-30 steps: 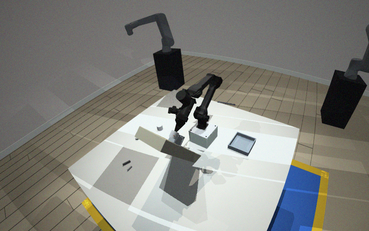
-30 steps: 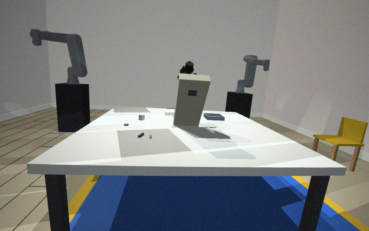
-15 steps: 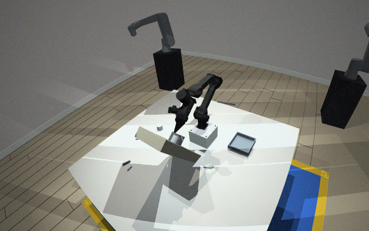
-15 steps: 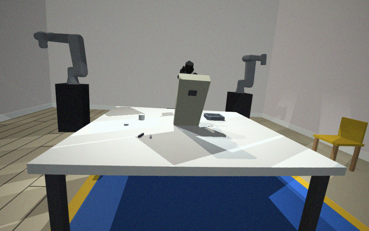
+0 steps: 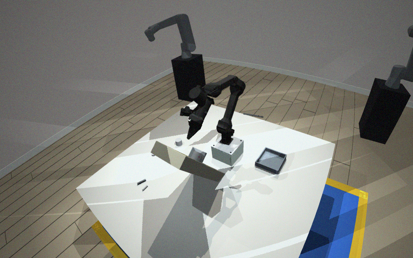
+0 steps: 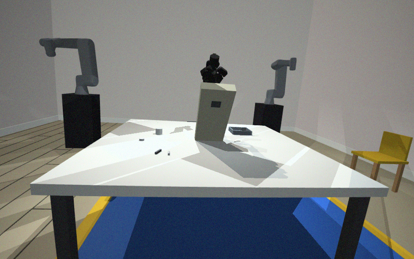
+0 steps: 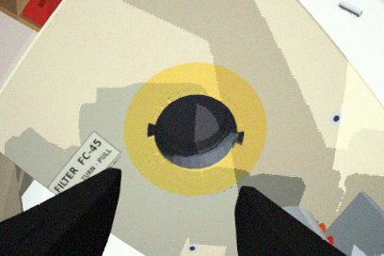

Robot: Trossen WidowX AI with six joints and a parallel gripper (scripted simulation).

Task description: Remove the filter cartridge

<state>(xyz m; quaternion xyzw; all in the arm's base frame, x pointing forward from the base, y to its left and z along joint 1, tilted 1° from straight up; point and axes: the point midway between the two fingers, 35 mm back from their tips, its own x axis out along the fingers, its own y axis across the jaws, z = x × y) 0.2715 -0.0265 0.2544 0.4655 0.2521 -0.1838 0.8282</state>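
Now: the round filter cartridge 20 mm behind my gripper tip, 20 mm to the left of it and 120 mm below it. Round my gripper tip: disc (60 mm behind, 410 mm to the right, 330 mm below); then dark grey tray (340 mm behind, 320 mm to the left, 320 mm below).
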